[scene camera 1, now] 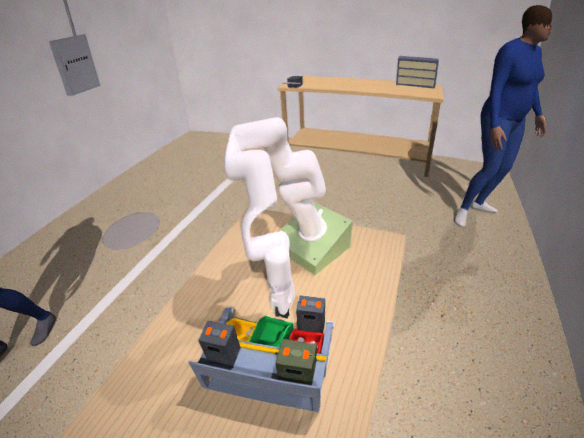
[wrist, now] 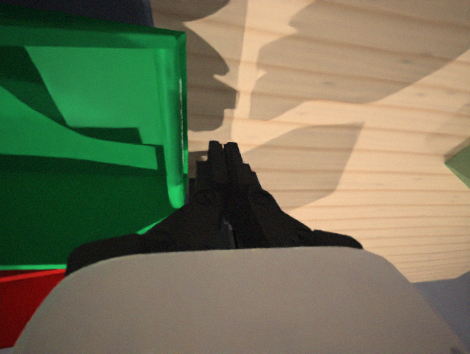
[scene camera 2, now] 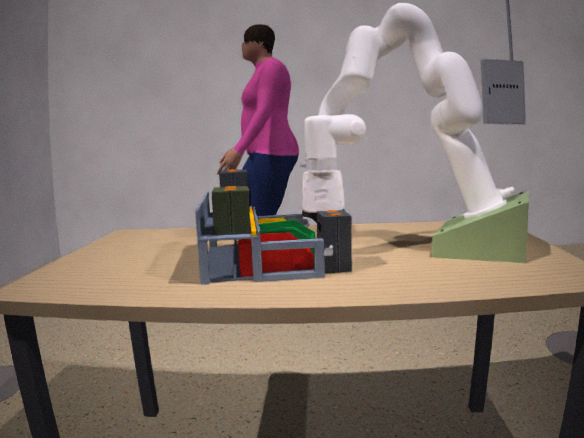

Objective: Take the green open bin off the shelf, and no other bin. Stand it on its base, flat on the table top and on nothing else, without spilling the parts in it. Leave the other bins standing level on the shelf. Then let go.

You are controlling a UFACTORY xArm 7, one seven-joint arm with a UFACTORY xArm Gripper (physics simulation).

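Places are measured from the arm's base along level axes (x ahead, y left, z up), in metres.
Pixels of known places: gripper, between the fingertips: (scene camera 1: 284,315) (wrist: 219,161); arm's base, origin of its link: (scene camera 1: 312,229) (scene camera 2: 485,210).
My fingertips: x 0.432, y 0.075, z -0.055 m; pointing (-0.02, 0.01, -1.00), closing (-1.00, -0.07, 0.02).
Observation:
For each thing: its middle in the pictures, then the offset to it from my fingertips. Level surfaces: height alone.
- green bin, middle of its body: (scene camera 2: 281,239) (scene camera 1: 269,339) 0.109 m ahead, 0.000 m left, 0.001 m up
- yellow bin, middle of its body: (scene camera 2: 271,234) (scene camera 1: 238,339) 0.152 m ahead, 0.101 m right, 0.006 m down
- red bin, middle of its body: (wrist: 73,262) (scene camera 2: 276,253) (scene camera 1: 304,352) 0.103 m ahead, 0.122 m left, 0.006 m down
- table top, height of its surface: 0.050 m down
- olive box, middle of its body: (scene camera 2: 231,209) (scene camera 1: 297,361) 0.197 m ahead, 0.145 m left, 0.100 m up
The green bin (scene camera 1: 272,331) (scene camera 2: 295,227) (wrist: 100,90) sits in the blue-grey shelf (scene camera 1: 260,392) (scene camera 2: 257,262), between the yellow bin (scene camera 1: 240,327) (scene camera 2: 272,220) and the red bin (scene camera 1: 307,332) (scene camera 2: 285,255) (wrist: 25,305). No parts can be made out in the green bin. My gripper (scene camera 1: 282,314) (wrist: 219,161) is shut and empty, pointing down just outside the green bin's end wall on the robot's side. In the wrist view a small gap shows between fingertips and wall; contact cannot be judged. The fingertips are hidden in scene camera 2. The table top (scene camera 1: 370,300) (scene camera 2: 150,295) (wrist: 390,175) lies below.
A dark box (scene camera 1: 311,315) (scene camera 2: 335,245) stands on the table beside the gripper, by the red bin's end. Another dark box (scene camera 1: 220,345) (scene camera 2: 233,177) and an olive box (scene camera 1: 296,362) (scene camera 2: 230,212) stand on the shelf's upper deck. The green robot base (scene camera 1: 337,247) (scene camera 2: 485,235) is behind.

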